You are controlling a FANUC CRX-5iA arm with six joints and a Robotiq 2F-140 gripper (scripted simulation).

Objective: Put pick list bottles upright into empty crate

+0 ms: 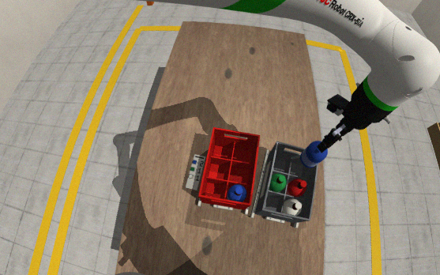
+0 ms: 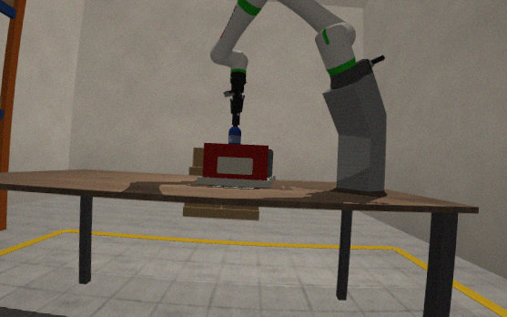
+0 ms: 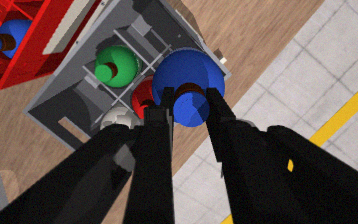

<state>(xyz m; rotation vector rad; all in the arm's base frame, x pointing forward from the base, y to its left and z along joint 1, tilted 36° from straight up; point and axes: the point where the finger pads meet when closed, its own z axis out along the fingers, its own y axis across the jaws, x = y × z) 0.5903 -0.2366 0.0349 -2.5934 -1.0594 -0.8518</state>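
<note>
My hand is 80 mm above the blue-label bottle. Also, from my hand: grey crate 270 mm below, 90 mm behind, 40 mm to the left; then green-label bottle 260 mm below, 100 mm behind, 80 mm to the left; then red-label bottle 260 mm below, 90 mm behind, 10 mm to the right.
</note>
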